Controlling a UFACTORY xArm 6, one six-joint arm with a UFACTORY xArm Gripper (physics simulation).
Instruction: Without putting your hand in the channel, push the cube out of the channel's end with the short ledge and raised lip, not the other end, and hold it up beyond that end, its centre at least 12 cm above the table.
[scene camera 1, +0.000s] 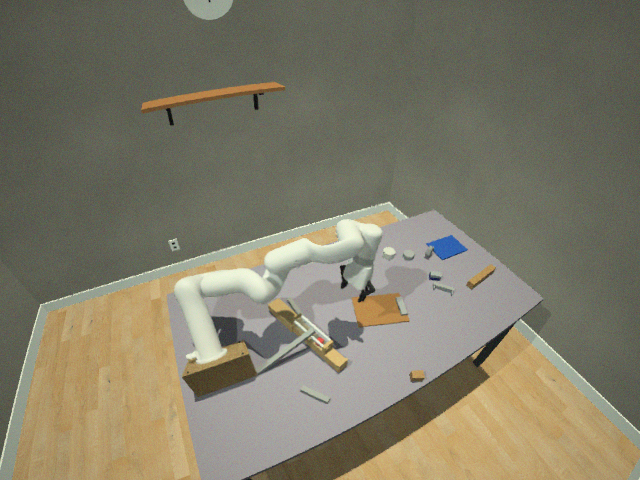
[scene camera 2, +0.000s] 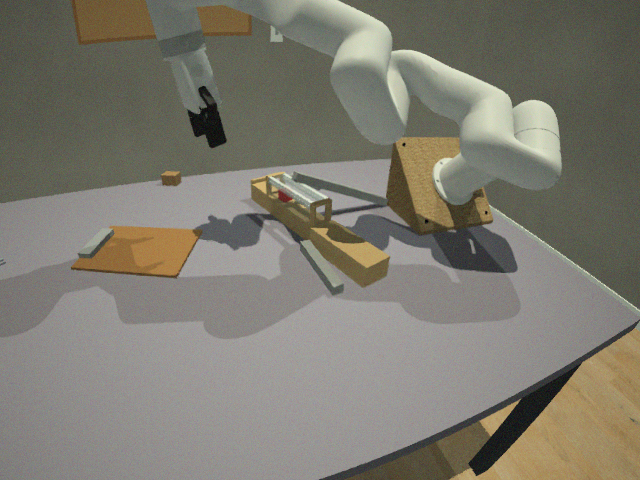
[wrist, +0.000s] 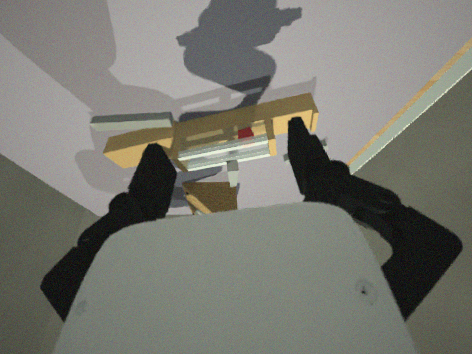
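The red cube (scene camera 1: 320, 340) (scene camera 2: 284, 195) (wrist: 245, 133) sits inside the wooden channel (scene camera 1: 336, 360) (scene camera 2: 299, 222) (wrist: 225, 117), under clear rails, nearer the shorter end. That end shows a low raised lip in scene camera 2; the other end has a longer wooden ledge. My gripper (scene camera 1: 353, 292) (scene camera 2: 208, 139) (wrist: 226, 147) is open and empty, high above the table and to the side of the channel. A long grey bar (scene camera 1: 284, 353) (scene camera 2: 341, 189) runs from near the arm's base to the rails. Another grey bar (scene camera 1: 293, 306) (scene camera 2: 321, 266) (wrist: 132, 121) lies beside the long-ledge end.
An orange board (scene camera 1: 372, 312) (scene camera 2: 149, 253) with a grey strip (scene camera 1: 401, 305) (scene camera 2: 96, 242) lies beyond the channel. A loose grey bar (scene camera 1: 315, 393), small wooden block (scene camera 1: 417, 375), wooden bar (scene camera 1: 480, 276), blue mat (scene camera 1: 447, 246) and several small grey pieces are also on the table.
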